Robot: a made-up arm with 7 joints.
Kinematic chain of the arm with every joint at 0, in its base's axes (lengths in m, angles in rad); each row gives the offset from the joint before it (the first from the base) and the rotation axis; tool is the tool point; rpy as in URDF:
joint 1: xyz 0 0 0.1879 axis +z
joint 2: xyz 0 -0.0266 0.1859 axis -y
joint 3: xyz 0 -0.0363 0.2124 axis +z
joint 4: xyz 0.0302 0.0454 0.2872 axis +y
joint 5: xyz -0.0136 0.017 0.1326 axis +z
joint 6: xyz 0 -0.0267 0.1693 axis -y
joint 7: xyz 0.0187 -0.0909 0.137 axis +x
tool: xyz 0 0 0 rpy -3.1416 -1.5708 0
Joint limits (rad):
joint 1: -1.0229..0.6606
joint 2: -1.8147..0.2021
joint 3: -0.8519..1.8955
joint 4: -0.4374..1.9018
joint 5: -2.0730..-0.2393
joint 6: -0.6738..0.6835
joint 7: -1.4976..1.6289
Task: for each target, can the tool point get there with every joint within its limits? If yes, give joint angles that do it. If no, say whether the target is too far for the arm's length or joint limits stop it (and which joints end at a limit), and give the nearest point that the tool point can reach.
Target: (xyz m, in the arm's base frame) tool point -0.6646 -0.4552 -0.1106
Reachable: no: joint limits stop it (at a limit: joint 1, joint 2, joint 3, joint 4, joint 5) | nearest point -0.2183 -0.4856 0.0389 | short by 0.472 m
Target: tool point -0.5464 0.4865 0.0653
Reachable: no: joint limits stop it (at a limit: joint 1, joint 2, joint 4, joint 5) | nearest point 0.0261 0.4453 0.1266 | short by 0.577 m
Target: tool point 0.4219 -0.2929 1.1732
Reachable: yes | joints -0.4537 -0.6678 0.5659 0.0214 -1.2745 0.2162 0.8154
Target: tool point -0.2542 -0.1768 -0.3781
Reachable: no: joint limits stop it (at a limit: joint 1, joint 2, joint 4, joint 5) | nearest point -0.0439 -0.3282 -0.1319 | short by 0.357 m
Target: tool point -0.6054 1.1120 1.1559
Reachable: no: too far | nearest point -0.2455 0.4508 0.9932 | short by 0.770 m
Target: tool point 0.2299 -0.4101 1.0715
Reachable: yes | joints -0.8455 -0.0569 -0.1553 1.3718 -1.7893 -0.3231 0.0502
